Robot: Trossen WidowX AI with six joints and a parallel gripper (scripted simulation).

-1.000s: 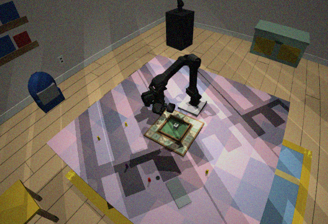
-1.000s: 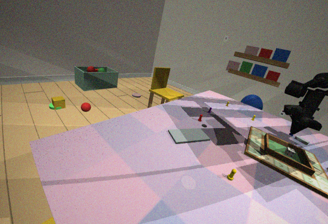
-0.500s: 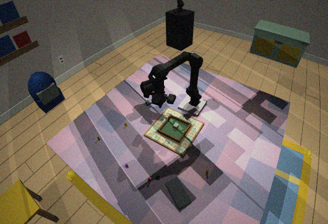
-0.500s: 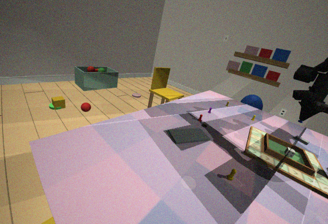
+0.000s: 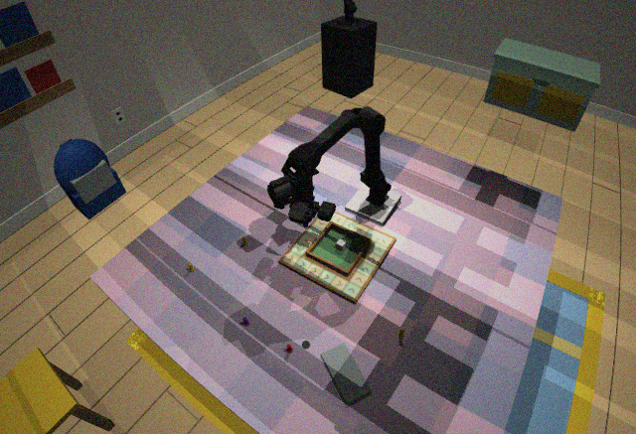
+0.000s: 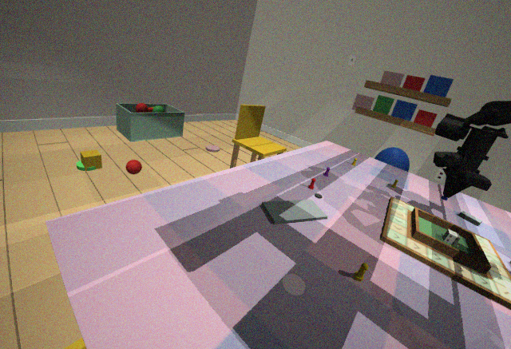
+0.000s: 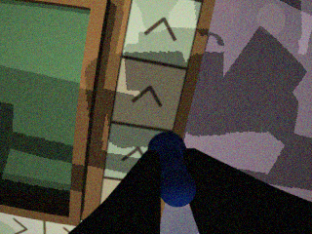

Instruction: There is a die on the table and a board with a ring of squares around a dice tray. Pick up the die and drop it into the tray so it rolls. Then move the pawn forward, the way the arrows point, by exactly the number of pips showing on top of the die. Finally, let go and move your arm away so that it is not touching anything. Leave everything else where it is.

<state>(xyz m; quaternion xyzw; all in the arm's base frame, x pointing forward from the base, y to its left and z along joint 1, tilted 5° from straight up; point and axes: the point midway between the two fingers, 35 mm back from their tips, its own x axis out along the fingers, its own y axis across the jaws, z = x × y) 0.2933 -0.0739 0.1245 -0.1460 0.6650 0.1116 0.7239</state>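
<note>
My gripper tip is now 110 mm to the right of the green tray, 80 mm above it and 30 mm past it. From my gripper tip the other things lie so: purple pawn (340 mm ahead, 80 mm to the left, 70 mm below); white die (110 mm to the left, 60 mm below, 50 mm behind); blue pawn (10 mm above).
</note>
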